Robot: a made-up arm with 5 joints. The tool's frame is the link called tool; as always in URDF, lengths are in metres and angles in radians.
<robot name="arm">
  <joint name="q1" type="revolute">
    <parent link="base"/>
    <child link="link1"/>
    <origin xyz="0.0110 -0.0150 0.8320" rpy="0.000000 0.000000 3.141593"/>
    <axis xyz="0 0 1"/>
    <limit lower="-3.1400" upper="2.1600" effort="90" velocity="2.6"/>
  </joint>
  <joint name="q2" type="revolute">
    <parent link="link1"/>
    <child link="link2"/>
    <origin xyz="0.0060 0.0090 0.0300" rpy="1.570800 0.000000 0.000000"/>
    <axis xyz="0 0 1"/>
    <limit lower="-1.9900" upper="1.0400" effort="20" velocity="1.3"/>
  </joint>
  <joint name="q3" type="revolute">
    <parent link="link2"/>
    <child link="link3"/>
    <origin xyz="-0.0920 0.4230 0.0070"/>
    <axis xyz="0 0 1"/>
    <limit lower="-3.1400" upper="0.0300" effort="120" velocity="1.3"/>
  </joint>
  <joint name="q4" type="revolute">
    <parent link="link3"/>
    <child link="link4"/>
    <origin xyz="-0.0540 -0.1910 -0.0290" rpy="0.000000 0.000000 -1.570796"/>
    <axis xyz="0 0 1"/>
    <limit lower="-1.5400" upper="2.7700" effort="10" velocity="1"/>
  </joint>
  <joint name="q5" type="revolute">
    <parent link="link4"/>
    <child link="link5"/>
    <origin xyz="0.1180 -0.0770 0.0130" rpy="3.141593 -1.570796 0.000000"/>
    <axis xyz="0 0 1"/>
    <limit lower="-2.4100" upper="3.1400" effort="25" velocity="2.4"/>
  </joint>
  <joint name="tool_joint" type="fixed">
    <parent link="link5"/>
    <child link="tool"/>
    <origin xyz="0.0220 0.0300 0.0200" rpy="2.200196 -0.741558 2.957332"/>
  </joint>
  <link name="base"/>
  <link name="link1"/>
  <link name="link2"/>
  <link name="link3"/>
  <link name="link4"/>
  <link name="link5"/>
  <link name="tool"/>
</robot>
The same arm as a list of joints. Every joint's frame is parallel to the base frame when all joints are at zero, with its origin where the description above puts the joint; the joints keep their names.
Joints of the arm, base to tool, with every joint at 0 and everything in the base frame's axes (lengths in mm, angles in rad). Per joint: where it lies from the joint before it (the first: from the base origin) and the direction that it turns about. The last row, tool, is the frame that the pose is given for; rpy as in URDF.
q1: axis 0 0 1 xyz 11.0 -15.0 832.0
q2: axis 0 1 0 xyz -6.0 -9.0 30.0
q3: axis 0 1 0 xyz 92.0 7.0 423.0
q4: axis 0 1 0 xyz 54.0 -29.0 -191.0
q5: axis 0 0 -1 xyz 77.0 13.0 -118.0
tool: xyz 30.0 22.0 -20.0 rpy -0.9414 0.7416 -1.3865
Joint limits (rad, base to tool): -3.1400..2.1600 -1.9900..1.0400 -3.1400..0.0300 -1.5400..2.7700 -2.4100..3.1400

